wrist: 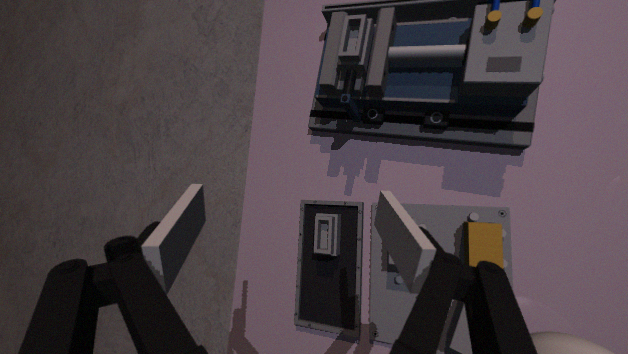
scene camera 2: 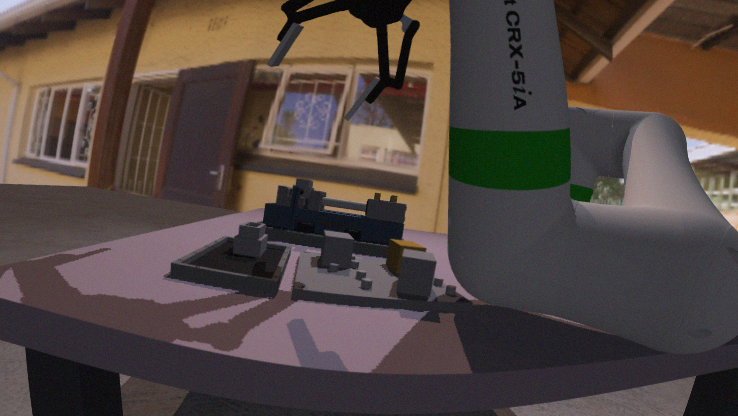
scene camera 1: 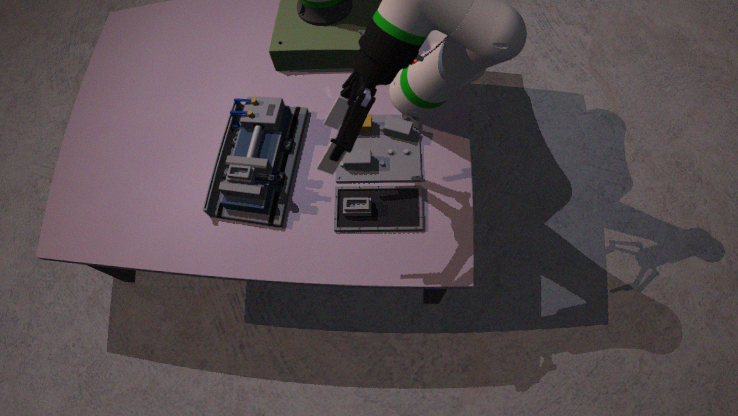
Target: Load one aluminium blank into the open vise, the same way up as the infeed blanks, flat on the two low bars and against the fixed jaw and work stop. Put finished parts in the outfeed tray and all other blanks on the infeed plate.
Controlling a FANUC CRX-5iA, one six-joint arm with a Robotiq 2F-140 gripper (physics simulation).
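Places are measured from the arm's base along level axes (x ahead, y left, z up), in metres.
Pixels of known places: gripper, fingertip midpoint: [wrist: 293,205] [scene camera 2: 309,90] [scene camera 1: 328,146]; arm's base at its link origin: [scene camera 1: 324,6].
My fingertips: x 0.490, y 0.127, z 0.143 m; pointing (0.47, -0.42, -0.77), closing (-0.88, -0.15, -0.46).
Note:
For each thing: its middle in the pictures, then the offset to it from my fingertips.
- vise at the middle of its body: [wrist: 413,61] [scene camera 2: 334,217] [scene camera 1: 253,154] dy -0.212, dx -0.050, dz -0.184 m
- similar finished part at the middle of its body: [scene camera 2: 251,238] [wrist: 326,233] [scene camera 1: 357,206] dy +0.043, dx +0.035, dz -0.210 m
- infeed plate at the middle of its body: [scene camera 2: 370,277] [wrist: 435,275] [scene camera 1: 378,147] dy +0.066, dx -0.119, dz -0.230 m
- yellow-orange block at the middle of its body: [scene camera 2: 404,256] [wrist: 482,247] [scene camera 1: 358,123] dy +0.015, dx -0.163, dz -0.208 m
My gripper [scene camera 1: 332,136] [scene camera 2: 311,90] [wrist: 293,205] is open and empty, high above the table. The vise [scene camera 1: 266,111] [scene camera 2: 330,223] [wrist: 500,50] holds a grey pocketed, stepped part [scene camera 1: 240,172] [wrist: 353,40] between its jaws; whether they clamp it is unclear. A similar finished part [scene camera 1: 356,205] [scene camera 2: 250,243] [wrist: 326,235] sits in the outfeed tray [scene camera 1: 379,229] [scene camera 2: 222,279] [wrist: 359,250]. On the infeed plate [scene camera 1: 397,167] [scene camera 2: 315,279] [wrist: 390,320] stand two grey blanks, one [scene camera 1: 357,157] [scene camera 2: 338,249] nearer the tray, another [scene camera 1: 397,125] [scene camera 2: 417,273] at the far right. Fingers mostly hide these in the wrist view.
A yellow-orange block [scene camera 1: 367,122] [scene camera 2: 405,253] [wrist: 485,242] also stands on the infeed plate. Small pins rise around the blanks. Blue hoses with brass fittings [wrist: 494,19] sit on the vise. The green robot base [scene camera 1: 315,51] stands at the table's back.

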